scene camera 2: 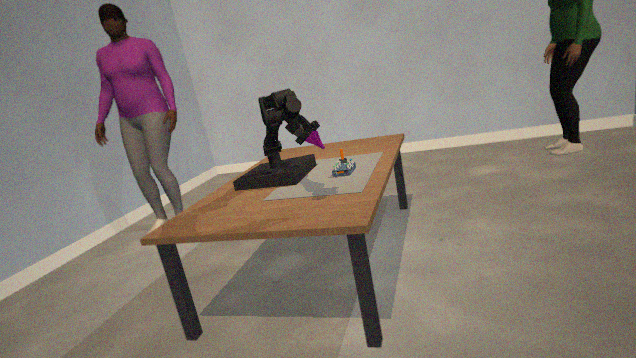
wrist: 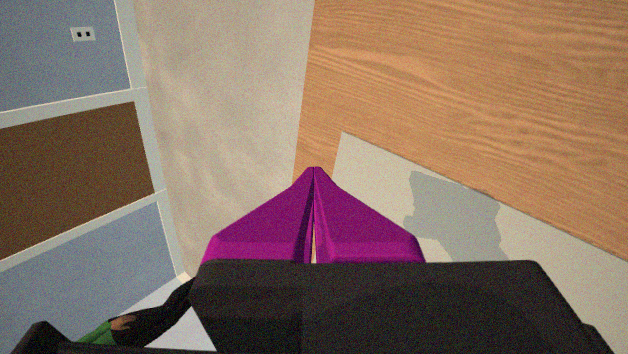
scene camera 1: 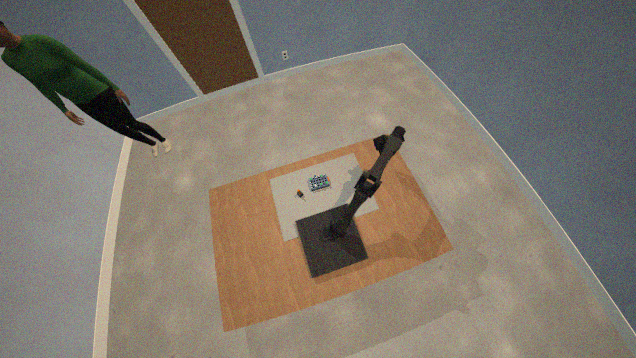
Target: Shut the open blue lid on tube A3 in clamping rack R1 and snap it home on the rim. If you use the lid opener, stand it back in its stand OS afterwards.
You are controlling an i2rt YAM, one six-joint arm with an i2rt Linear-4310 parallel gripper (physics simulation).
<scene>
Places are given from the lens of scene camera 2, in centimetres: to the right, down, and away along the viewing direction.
grey mat (scene camera 2: 319, 182): 1, 2, 184
</scene>
